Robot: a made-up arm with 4 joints. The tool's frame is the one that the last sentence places.
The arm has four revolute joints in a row. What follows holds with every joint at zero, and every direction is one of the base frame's.
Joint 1 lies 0.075 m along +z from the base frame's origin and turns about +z.
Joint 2 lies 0.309 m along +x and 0.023 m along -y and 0.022 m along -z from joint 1 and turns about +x.
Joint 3 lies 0.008 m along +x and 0.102 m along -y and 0.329 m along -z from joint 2 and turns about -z.
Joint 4 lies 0.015 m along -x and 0.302 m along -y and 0.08 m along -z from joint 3 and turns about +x.
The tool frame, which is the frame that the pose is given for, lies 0.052 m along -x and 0.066 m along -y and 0.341 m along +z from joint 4; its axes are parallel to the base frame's.
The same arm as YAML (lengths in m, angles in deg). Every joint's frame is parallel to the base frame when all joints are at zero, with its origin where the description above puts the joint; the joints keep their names.
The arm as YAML. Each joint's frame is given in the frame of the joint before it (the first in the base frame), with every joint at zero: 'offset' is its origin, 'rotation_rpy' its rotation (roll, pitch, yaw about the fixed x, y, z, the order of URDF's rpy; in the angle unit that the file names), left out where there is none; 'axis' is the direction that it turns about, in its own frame. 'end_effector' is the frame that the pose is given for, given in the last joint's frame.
length_unit: m
angle_unit: deg
chain:
  - id: joint 1
    offset: [0.0, 0.0, 0.075]
    axis: [0.0, 0.0, 1.0]
  - id: joint 2
    offset: [0.309, -0.023, -0.022]
    axis: [1.0, 0.0, 0.0]
  - id: joint 3
    offset: [0.008, -0.102, -0.329]
    axis: [0.0, 0.0, -1.0]
  - id: joint 4
    offset: [-0.015, -0.302, -0.08]
    axis: [1.0, 0.0, 0.0]
end_effector:
  offset: [-0.052, -0.066, 0.341]

